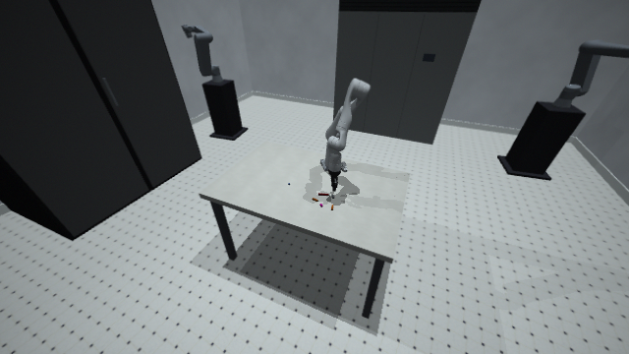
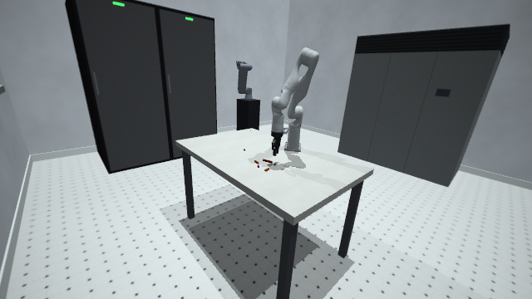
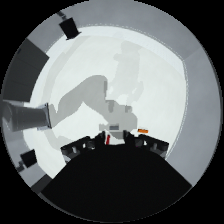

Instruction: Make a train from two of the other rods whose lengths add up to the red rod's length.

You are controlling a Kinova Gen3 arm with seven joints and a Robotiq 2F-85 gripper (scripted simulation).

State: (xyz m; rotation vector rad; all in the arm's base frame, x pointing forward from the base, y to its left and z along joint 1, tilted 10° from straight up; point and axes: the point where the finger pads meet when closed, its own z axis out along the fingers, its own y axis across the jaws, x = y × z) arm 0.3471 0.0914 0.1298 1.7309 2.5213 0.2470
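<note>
My hand is 8 cm above the grey rod. The rest, counted from my hand: magenta rod (10 cm ahead, 8 cm below, 5 cm to the right); red rod (8 cm below, 7 cm to the right); tiny blue rod (33 cm to the right, 8 cm below, 4 cm behind).
</note>
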